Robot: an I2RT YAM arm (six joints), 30 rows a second.
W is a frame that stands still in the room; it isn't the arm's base.
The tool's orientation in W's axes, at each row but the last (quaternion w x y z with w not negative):
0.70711 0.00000 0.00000 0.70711
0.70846 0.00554 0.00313 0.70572
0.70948 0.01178 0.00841 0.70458
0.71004 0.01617 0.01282 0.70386
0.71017 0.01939 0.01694 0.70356
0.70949 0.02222 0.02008 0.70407
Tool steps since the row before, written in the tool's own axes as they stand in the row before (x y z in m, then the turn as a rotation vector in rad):
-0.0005 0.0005 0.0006 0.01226 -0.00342 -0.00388
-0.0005 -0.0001 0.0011 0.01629 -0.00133 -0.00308
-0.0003 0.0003 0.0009 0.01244 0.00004 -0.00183
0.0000 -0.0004 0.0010 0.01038 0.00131 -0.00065
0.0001 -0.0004 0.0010 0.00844 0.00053 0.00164
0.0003 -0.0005 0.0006 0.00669 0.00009 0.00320
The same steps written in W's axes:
-0.0005 -0.0005 0.0006 0.00342 0.01226 -0.00388
0.0001 -0.0005 0.0011 0.00136 0.01630 -0.00304
-0.0003 -0.0003 0.0009 -0.00001 0.01245 -0.00177
0.0004 0.0000 0.0010 -0.00124 0.01039 -0.00055
0.0005 0.0001 0.0010 -0.00037 0.00844 0.00169
0.0005 0.0003 0.0006 0.00015 0.00668 0.00322

